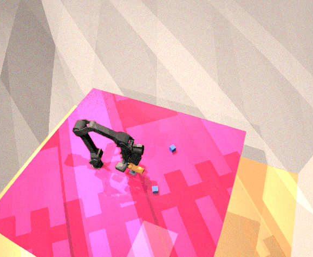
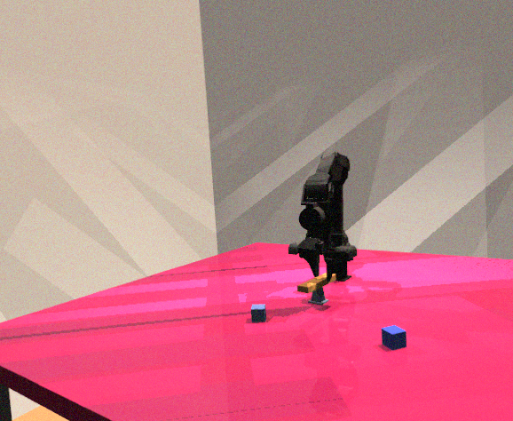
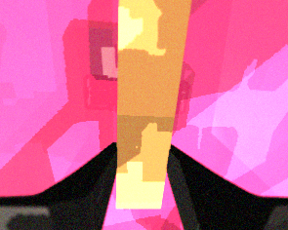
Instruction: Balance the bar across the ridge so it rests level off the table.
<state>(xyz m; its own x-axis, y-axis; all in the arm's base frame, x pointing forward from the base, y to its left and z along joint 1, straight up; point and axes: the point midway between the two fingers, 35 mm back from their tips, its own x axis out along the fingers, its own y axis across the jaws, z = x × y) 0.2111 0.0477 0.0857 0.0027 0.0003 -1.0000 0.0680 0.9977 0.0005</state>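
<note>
Now: gripper tip 3 cm short of the yellow bar. Also, from my gripper tip: dark blue cube: 25 cm to the left, 20 cm ahead, 3 cm below; then light blue cube: 21 cm ahead, 7 cm to the right, 3 cm below.
</note>
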